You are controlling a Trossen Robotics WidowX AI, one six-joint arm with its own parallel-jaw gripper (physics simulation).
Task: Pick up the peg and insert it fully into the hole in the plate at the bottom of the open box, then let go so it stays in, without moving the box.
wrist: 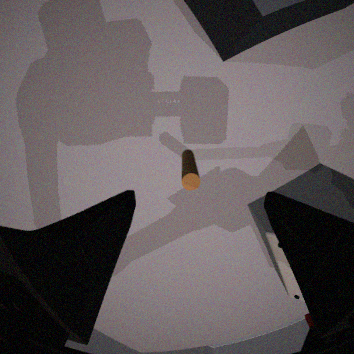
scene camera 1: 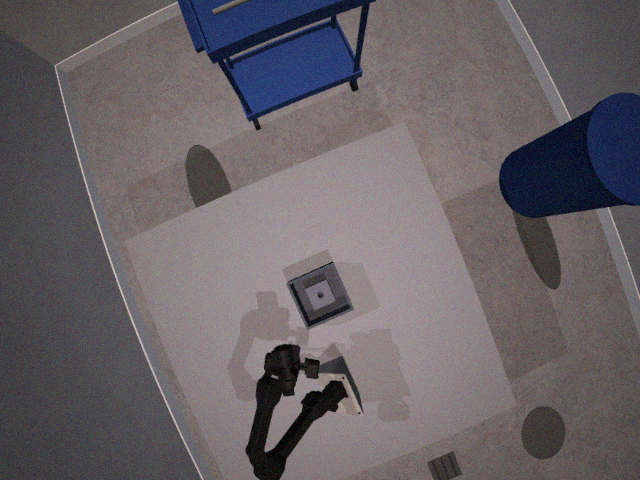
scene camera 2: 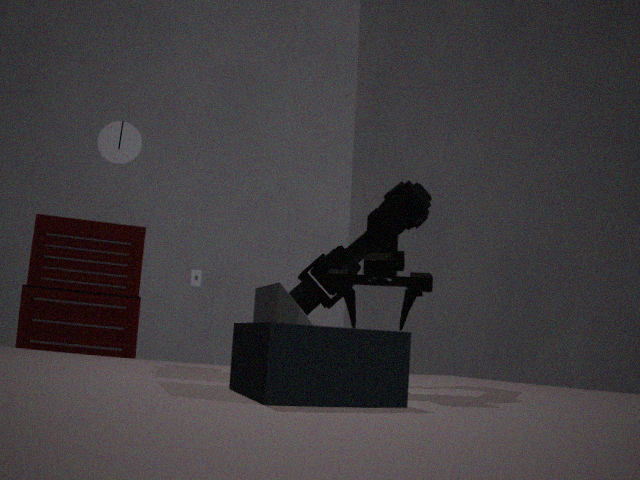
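Note:
The peg stands upright on the table in the wrist view, its orange top end showing and its side dark. In scene camera 1 I cannot make it out under the arm. My gripper is open and empty, fingers pointing down. In the wrist view the peg appears between the fingertips sideways and a little beyond them. The open box is dark grey-blue. In scene camera 1 the pale plate with its dark central hole shows inside it. The fingers appear behind the box in scene camera 2.
A grey wedge-shaped block with a pale, holed face stands beside the arm, on the right finger's side in the wrist view. A blue cart and a blue cylinder stand off the table. A red cabinet stands behind.

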